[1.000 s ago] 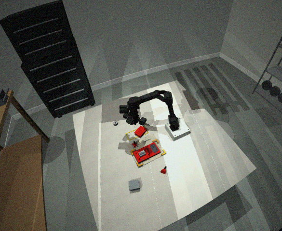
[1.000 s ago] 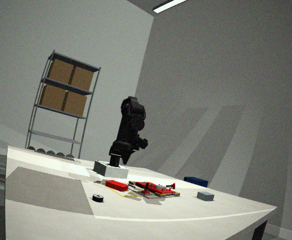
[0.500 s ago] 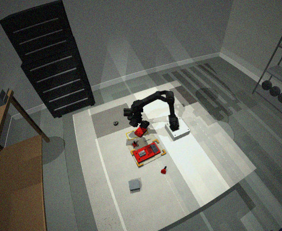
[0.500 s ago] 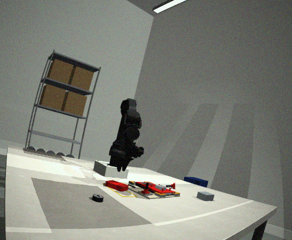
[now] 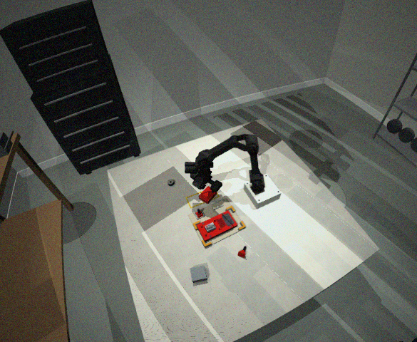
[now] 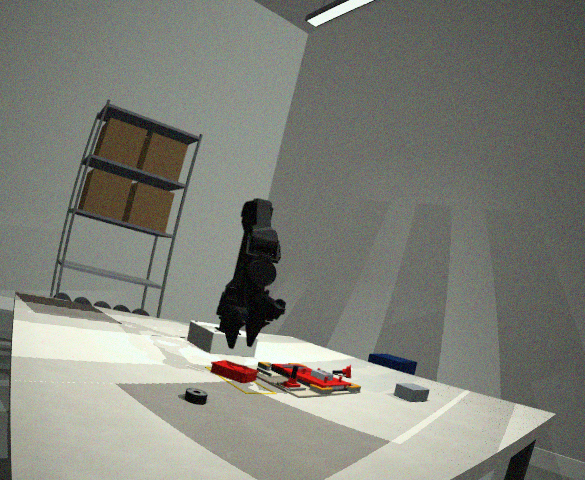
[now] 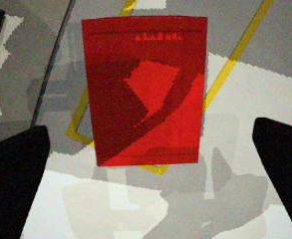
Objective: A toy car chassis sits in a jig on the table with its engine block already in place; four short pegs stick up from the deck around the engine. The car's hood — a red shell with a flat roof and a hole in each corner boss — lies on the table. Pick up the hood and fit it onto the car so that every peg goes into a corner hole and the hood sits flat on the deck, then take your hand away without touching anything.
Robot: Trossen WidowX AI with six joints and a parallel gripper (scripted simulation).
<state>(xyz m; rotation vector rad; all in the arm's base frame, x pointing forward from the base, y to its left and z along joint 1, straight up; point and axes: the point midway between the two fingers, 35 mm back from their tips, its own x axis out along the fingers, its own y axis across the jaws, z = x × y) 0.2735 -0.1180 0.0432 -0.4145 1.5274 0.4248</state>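
Now: the red hood 6 cm below my gripper tip. Round my gripper tip: black wheel 18 cm ahead, 19 cm to the right, 7 cm below; grey engine block 7 cm ahead, 22 cm to the left, 5 cm below.
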